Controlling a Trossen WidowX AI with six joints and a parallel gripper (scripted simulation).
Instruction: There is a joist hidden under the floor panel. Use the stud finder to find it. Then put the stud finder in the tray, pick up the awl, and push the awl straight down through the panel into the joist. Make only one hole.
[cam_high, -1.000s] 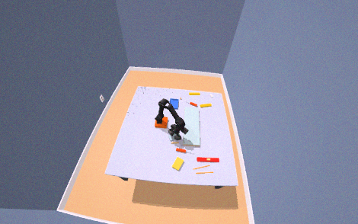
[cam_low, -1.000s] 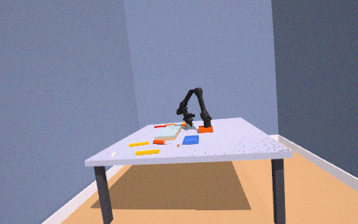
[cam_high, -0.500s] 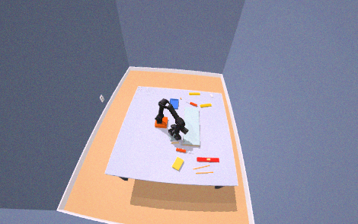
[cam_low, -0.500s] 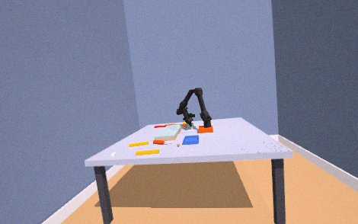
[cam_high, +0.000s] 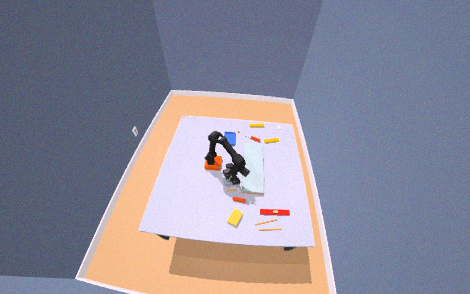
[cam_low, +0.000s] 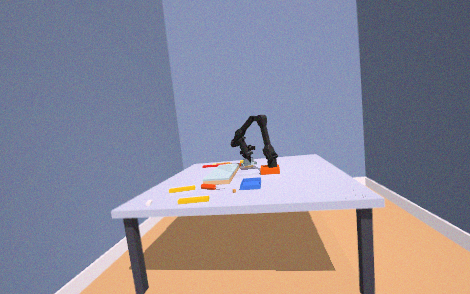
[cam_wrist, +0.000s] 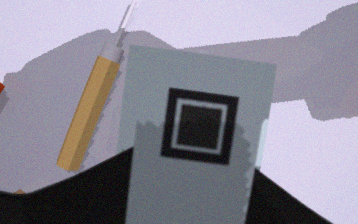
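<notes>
Now: the awl 70 mm to the right of my gripper tip, 50 mm below it and 20 mm behind it. Also, from my gripper tip: red level: 350 mm ahead, 270 mm to the right, 40 mm below; stud finder: 20 mm above; yellow block: 300 mm to the right, 40 mm below, 40 mm ahead.
</notes>
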